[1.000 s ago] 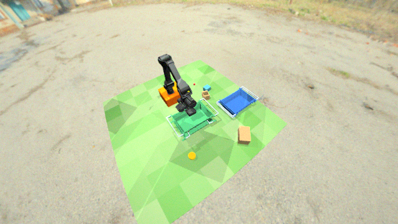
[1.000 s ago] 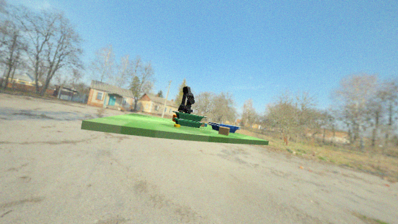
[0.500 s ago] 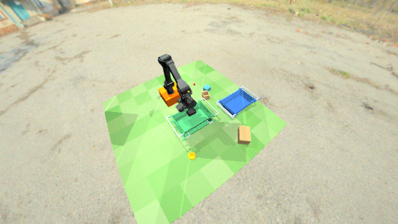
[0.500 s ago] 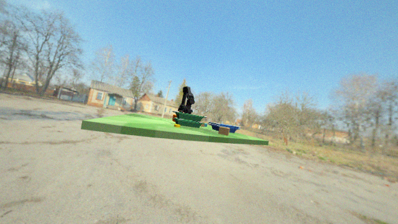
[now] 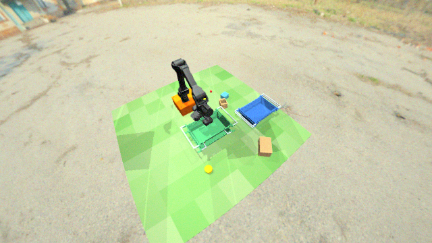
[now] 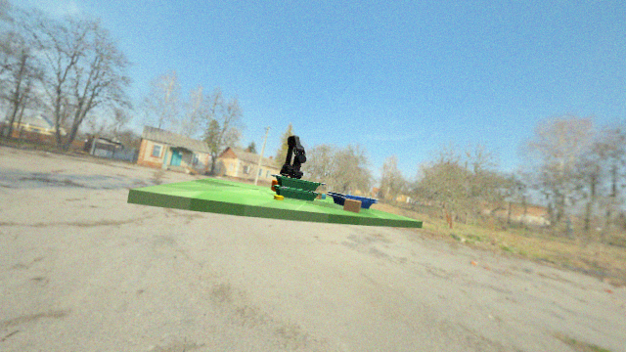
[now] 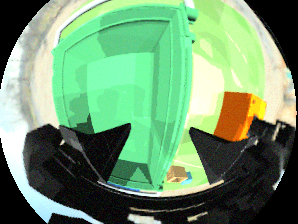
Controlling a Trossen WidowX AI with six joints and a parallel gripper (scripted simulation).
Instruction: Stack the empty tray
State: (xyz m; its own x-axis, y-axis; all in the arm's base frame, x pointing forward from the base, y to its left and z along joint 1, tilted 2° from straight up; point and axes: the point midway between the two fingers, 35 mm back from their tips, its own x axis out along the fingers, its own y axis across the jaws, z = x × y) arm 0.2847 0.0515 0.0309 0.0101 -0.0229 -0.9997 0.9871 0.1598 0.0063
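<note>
Right now the green tray is 8 cm ahead of my gripper tip, 1 cm to the left of it and 3 cm above it. Also, from my gripper tip: small box: 15 cm behind, 24 cm to the left, 7 cm below; cyan cube: 24 cm behind, 30 cm to the left, 6 cm below.
</note>
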